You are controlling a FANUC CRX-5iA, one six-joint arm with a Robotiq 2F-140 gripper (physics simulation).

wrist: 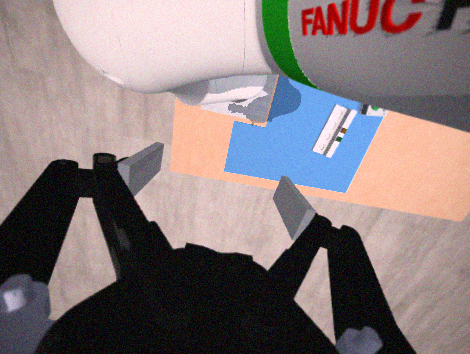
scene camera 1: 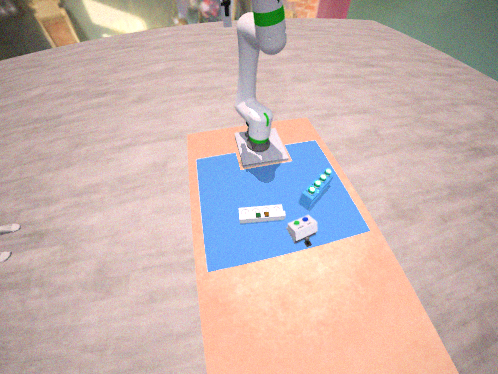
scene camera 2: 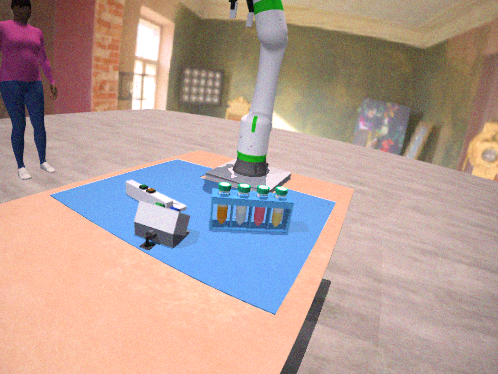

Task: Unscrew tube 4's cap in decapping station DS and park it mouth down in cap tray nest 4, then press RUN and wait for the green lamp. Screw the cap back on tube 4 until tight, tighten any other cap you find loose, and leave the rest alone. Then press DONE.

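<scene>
A blue rack stands on the right of the mat. It holds four upright tubes with orange, whitish, red and yellow contents, each under a green-and-white cap. Tube numbers and cap tightness cannot be read. A white tray has round nests on top, with no cap visible in them, and a dark green square and an orange square. A box carries a green button and a blue button; their labels are unreadable. My gripper is open and empty, high above the table.
A blue mat lies on the orange-tan table. The arm's base plate is behind the mat. A small black part sits at the box's front. A person stands at far left.
</scene>
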